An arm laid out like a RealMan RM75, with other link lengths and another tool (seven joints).
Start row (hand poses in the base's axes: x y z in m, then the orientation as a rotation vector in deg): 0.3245 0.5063 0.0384 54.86 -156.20 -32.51
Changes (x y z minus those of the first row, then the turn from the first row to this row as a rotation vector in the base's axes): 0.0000 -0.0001 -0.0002 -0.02 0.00 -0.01; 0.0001 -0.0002 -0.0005 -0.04 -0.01 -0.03; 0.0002 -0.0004 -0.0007 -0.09 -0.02 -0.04; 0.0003 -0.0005 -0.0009 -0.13 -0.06 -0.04; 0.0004 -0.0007 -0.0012 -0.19 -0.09 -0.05; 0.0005 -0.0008 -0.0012 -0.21 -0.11 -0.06; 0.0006 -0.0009 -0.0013 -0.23 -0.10 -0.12; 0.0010 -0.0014 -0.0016 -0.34 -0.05 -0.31; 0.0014 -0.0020 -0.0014 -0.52 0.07 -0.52; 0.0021 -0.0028 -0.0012 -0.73 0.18 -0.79; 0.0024 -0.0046 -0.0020 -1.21 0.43 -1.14; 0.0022 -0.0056 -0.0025 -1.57 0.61 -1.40; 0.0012 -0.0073 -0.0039 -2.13 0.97 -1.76; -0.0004 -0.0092 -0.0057 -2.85 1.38 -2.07; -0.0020 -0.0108 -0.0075 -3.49 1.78 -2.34; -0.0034 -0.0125 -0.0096 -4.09 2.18 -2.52; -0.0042 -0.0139 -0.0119 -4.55 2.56 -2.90; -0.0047 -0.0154 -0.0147 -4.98 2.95 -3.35; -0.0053 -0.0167 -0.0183 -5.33 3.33 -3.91; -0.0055 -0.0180 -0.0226 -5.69 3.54 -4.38; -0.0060 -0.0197 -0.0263 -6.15 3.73 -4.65; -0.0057 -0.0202 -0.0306 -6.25 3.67 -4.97
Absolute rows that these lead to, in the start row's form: 0.3245 0.5062 0.0382 54.84 -156.21 -32.48; 0.3246 0.5061 0.0379 54.82 -156.23 -32.46; 0.3247 0.5059 0.0377 54.80 -156.25 -32.38; 0.3248 0.5058 0.0375 54.81 -156.28 -32.31; 0.3249 0.5056 0.0372 54.80 -156.32 -32.22; 0.3250 0.5055 0.0372 54.79 -156.34 -32.19; 0.3251 0.5054 0.0371 54.70 -156.37 -32.17; 0.3255 0.5049 0.0368 54.40 -156.45 -32.07; 0.3259 0.5043 0.0370 54.02 -156.48 -31.89; 0.3266 0.5035 0.0372 53.56 -156.55 -31.67; 0.3269 0.5017 0.0364 52.85 -156.56 -31.14; 0.3267 0.5007 0.0359 52.33 -156.56 -30.73; 0.3257 0.4990 0.0345 51.53 -156.47 -30.13; 0.3241 0.4971 0.0327 50.74 -156.29 -29.30; 0.3225 0.4955 0.0309 50.03 -156.10 -28.59; 0.3211 0.4938 0.0288 49.44 -155.84 -27.91; 0.3203 0.4924 0.0265 48.64 -155.72 -27.46; 0.3198 0.4909 0.0237 47.76 -155.63 -27.07; 0.3192 0.4896 0.0201 46.75 -155.61 -26.80; 0.3190 0.4883 0.0158 45.95 -155.68 -26.44; 0.3185 0.4866 0.0121 45.39 -155.64 -25.91; 0.3188 0.4861 0.0078 44.98 -155.87 -25.80
